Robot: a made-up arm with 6 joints. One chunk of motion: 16 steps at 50 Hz.
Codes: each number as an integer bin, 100 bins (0 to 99) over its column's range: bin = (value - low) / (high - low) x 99, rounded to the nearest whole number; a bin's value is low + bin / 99 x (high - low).
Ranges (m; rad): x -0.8..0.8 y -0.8..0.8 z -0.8..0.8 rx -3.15..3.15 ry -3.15..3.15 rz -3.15..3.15
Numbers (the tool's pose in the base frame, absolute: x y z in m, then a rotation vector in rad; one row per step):
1: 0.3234 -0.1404 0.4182 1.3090 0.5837 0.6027
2: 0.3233 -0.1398 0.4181 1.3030 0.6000 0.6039
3: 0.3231 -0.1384 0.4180 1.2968 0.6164 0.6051
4: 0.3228 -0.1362 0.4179 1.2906 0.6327 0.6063
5: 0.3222 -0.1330 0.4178 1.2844 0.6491 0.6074
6: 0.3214 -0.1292 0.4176 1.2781 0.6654 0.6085
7: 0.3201 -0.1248 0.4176 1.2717 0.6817 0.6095
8: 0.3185 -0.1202 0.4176 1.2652 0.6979 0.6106
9: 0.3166 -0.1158 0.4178 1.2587 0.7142 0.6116
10: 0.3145 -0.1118 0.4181 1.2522 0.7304 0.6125
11: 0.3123 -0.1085 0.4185 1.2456 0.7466 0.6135
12: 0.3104 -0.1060 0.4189 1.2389 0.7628 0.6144
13: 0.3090 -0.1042 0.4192 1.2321 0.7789 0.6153
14: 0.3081 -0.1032 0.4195 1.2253 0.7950 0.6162
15: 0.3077 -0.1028 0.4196 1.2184 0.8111 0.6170
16: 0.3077 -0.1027 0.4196 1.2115 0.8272 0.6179
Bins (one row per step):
1: 70 41 75 70 59 59
2: 70 41 75 70 59 59
3: 69 41 75 70 59 59
4: 69 41 75 70 59 59
5: 69 41 75 70 60 59
6: 69 42 75 70 60 59
7: 69 42 75 69 60 59
8: 69 42 75 69 60 59
9: 69 42 75 69 61 59
10: 69 43 75 69 61 59
11: 69 43 75 69 61 59
12: 69 43 75 69 61 59
13: 69 43 75 69 62 59
14: 69 43 75 69 62 59
15: 69 43 75 69 62 59
16: 69 43 75 69 62 59

